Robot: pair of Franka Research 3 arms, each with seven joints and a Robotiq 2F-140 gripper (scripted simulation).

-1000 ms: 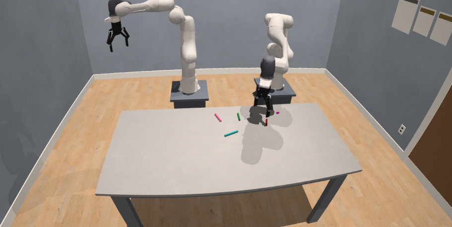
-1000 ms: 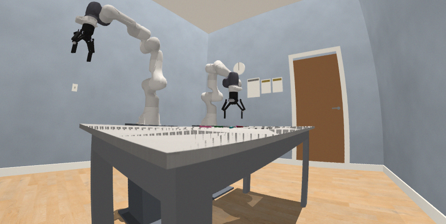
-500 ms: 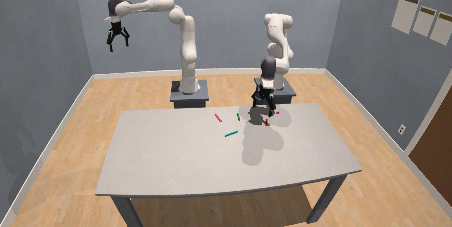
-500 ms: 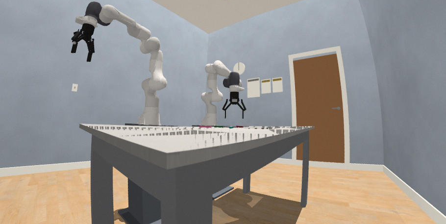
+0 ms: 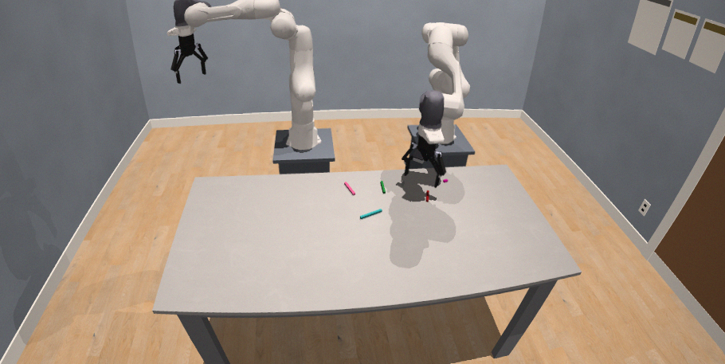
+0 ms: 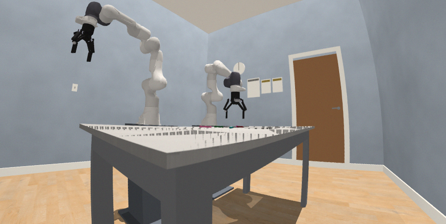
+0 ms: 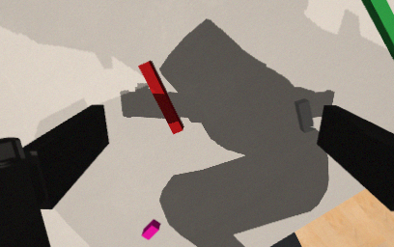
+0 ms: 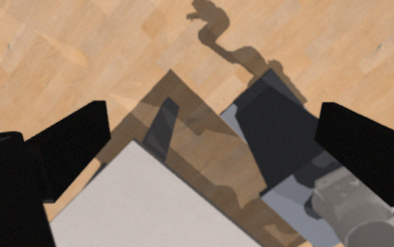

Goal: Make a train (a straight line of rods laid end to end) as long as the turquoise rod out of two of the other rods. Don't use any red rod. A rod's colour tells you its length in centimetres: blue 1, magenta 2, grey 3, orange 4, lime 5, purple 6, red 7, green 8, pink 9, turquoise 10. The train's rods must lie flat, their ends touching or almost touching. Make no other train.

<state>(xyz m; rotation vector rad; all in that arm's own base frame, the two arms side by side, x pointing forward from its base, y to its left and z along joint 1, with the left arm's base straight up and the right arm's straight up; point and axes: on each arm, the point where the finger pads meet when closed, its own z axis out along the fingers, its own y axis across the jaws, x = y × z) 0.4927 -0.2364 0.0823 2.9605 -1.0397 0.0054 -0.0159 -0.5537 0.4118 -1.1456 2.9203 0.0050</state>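
Note:
My left gripper is now 80 mm above the red rod, 30 mm to the right of it and 30 mm short of it. Round my left hand: grey rod 80 mm below, 70 mm behind, 60 mm to the right; magenta rod 150 mm to the left, 80 mm below, 70 mm behind; green rod 150 mm to the right, 80 mm below, 60 mm behind.

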